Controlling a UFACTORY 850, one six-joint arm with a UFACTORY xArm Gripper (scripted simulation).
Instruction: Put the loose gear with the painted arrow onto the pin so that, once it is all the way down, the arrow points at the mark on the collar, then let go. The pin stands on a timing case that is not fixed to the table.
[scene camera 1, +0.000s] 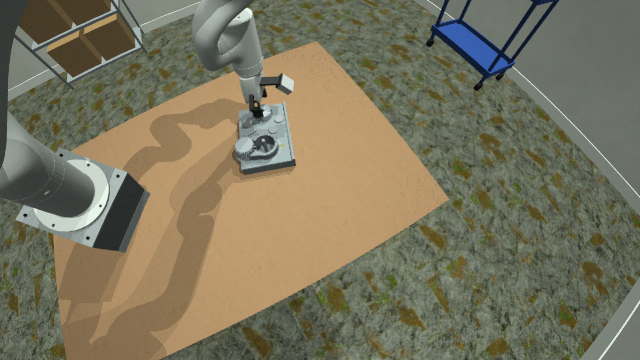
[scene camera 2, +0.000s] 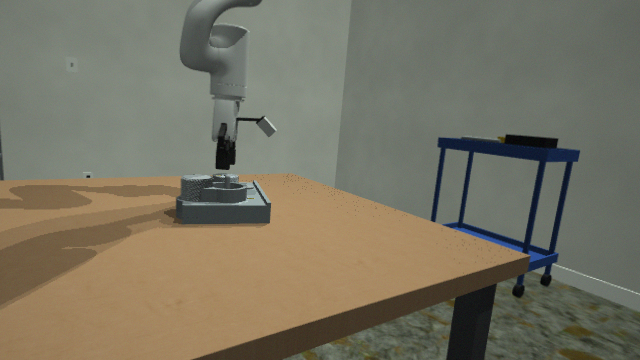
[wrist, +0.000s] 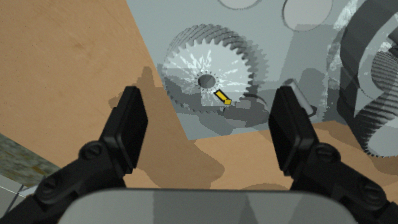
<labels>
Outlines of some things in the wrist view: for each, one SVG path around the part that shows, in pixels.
The gripper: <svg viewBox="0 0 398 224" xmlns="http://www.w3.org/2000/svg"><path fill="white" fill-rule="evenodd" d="M0 218L0 224L357 224L357 222L359 224L398 224L398 205L394 201L390 202L387 200L384 190L377 183L341 162L341 155L334 146L319 141L306 110L300 107L291 86L280 86L280 88L277 88L268 119L280 171L283 171L284 176L291 176L293 179L289 190L128 188L123 177L126 174L132 174L133 169L136 169L148 126L148 117L140 89L136 86L126 86L117 107L112 109L99 140L88 142L82 146L78 153L78 159L42 180L33 196L30 194Z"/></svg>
A grey timing case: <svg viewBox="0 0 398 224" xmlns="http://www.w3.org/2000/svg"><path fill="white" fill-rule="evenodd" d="M126 0L161 81L170 43L187 28L220 25L220 29L227 28L227 32L239 36L237 41L246 47L243 53L248 53L245 59L250 61L246 65L252 65L248 71L253 72L249 75L253 80L248 82L252 86L246 87L249 92L243 94L265 100L266 118L256 126L238 128L226 122L224 108L222 112L202 114L182 108L169 96L188 140L269 130L268 117L276 90L294 80L308 103L320 111L318 119L311 123L335 120L349 126L368 155L398 155L398 0L332 0L326 19L308 31L296 31L286 24L282 13L285 0L257 0L243 9L230 8L220 0Z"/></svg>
A grey gear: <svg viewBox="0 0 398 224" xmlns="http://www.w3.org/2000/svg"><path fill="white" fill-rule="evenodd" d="M195 25L180 32L170 43L162 67L162 84L171 100L175 100L176 104L180 104L182 108L186 107L187 110L192 109L194 112L199 110L202 114L204 111L210 114L210 111L216 113L217 110L220 110L222 112L223 108L229 109L230 105L235 106L234 102L240 102L240 97L245 98L243 93L248 93L246 87L251 87L248 82L252 81L252 78L248 78L248 76L253 74L253 72L247 71L251 68L251 65L246 65L250 59L244 59L244 57L248 56L248 53L243 53L246 47L241 47L243 42L237 41L239 36L233 36L233 31L227 32L227 28L220 29L220 25L213 27L213 24L207 26L201 24L199 27Z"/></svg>
</labels>
